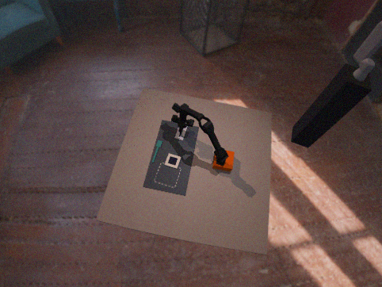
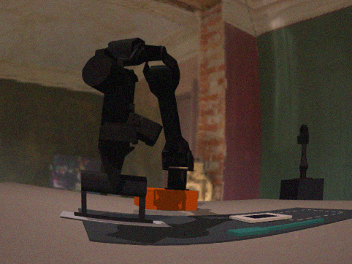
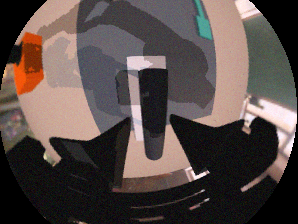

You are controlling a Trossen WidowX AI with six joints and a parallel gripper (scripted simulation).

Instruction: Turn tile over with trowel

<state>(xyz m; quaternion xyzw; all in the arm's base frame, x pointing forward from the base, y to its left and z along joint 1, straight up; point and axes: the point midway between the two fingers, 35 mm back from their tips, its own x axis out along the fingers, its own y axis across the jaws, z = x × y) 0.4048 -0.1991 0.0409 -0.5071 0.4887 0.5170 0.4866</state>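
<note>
Right now the white tile is 310 mm to the left of my gripper tip, 60 mm below it and 30 mm behind it. Also, from my gripper tip: teal trowel 260 mm to the left, 130 mm ahead, 60 mm below.
</note>
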